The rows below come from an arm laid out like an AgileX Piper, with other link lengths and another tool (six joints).
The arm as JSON. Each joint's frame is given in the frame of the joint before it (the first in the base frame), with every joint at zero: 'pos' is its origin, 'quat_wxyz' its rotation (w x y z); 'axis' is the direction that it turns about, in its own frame. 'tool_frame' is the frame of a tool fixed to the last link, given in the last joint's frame.
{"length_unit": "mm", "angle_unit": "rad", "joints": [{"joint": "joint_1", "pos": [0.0, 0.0, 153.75], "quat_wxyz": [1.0, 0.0, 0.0, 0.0], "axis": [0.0, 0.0, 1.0]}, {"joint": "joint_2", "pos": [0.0, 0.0, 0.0], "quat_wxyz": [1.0, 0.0, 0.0, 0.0], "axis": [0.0, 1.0, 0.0]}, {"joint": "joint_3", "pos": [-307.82, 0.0, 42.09], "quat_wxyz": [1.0, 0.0, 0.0, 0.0], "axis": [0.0, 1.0, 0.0]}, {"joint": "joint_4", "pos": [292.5, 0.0, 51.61], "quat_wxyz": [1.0, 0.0, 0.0, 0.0], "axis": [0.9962, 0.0, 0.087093]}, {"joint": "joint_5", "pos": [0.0, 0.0, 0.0], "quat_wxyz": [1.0, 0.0, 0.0, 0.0], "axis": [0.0, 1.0, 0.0]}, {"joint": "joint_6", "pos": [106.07, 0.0, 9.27], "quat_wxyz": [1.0, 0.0, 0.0, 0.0], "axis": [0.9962, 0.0, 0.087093]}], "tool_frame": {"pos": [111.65, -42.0, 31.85], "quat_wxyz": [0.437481, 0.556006, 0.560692, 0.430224]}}
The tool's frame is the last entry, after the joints.
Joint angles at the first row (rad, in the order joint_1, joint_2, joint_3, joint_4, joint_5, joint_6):
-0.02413 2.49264 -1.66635 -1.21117 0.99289 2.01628
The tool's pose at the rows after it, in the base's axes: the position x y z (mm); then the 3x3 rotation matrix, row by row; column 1 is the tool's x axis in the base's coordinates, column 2 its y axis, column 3 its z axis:
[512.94, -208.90, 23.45], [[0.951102, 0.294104, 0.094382], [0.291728, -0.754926, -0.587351], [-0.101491, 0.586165, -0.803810]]
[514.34, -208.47, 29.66], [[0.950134, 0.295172, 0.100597], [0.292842, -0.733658, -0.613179], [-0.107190, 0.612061, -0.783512]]
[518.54, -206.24, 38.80], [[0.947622, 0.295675, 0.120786], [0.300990, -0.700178, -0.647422], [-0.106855, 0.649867, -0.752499]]
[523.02, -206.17, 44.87], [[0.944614, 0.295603, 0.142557], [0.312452, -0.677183, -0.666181], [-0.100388, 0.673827, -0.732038]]
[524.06, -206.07, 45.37], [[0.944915, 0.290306, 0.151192], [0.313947, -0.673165, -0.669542], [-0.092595, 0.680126, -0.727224]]
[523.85, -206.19, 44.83], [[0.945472, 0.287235, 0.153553], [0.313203, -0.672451, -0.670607], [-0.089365, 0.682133, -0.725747]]
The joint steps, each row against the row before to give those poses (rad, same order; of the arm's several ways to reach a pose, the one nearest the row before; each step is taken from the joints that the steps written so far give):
0.00795 0.00001 -0.00002 -0.01959 0.02190 0.00876
0.00728 0.00102 0.00004 -0.03069 0.02105 0.01528
0.01250 0.00120 -0.00004 -0.04914 0.02464 0.02781
0.00431 -0.00001 0.00002 -0.03797 0.00684 0.02048
0.00092 0.00103 0.00086 -0.01120 0.00000 0.01375
0.00000 0.00086 0.00192 -0.00428 0.00000 0.00774

